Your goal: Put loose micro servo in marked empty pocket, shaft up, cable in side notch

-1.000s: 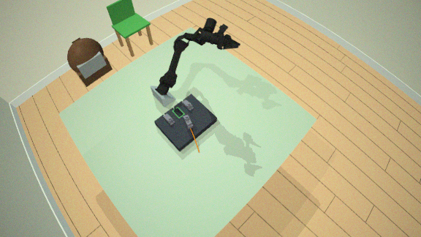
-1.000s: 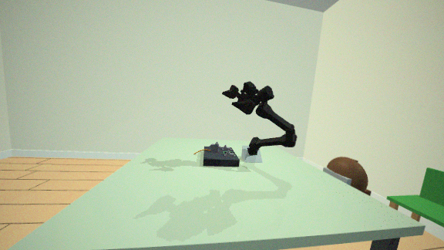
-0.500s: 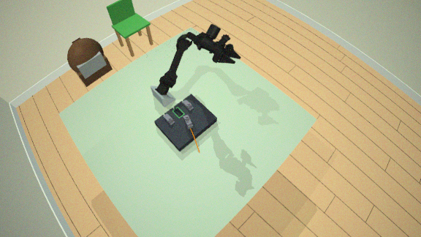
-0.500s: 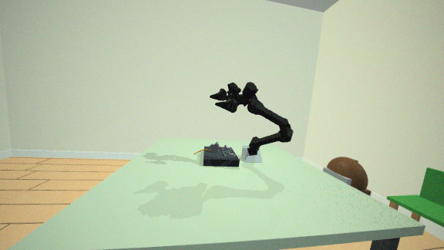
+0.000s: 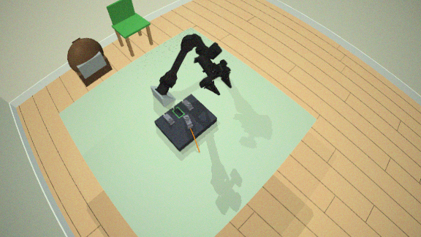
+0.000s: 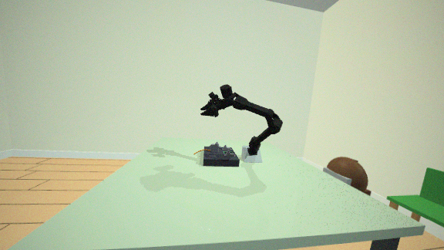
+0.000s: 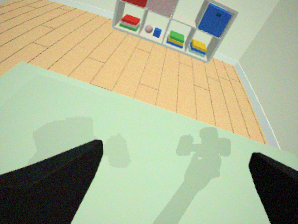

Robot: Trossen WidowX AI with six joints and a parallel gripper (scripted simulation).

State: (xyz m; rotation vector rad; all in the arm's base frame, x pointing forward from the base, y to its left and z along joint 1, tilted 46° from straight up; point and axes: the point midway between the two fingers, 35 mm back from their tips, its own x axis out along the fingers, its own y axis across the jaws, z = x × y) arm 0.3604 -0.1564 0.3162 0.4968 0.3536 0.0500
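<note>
Right now the deck is 33 cm below my gripper tip, 14 cm to the right of it and 12 cm behind it.
</note>
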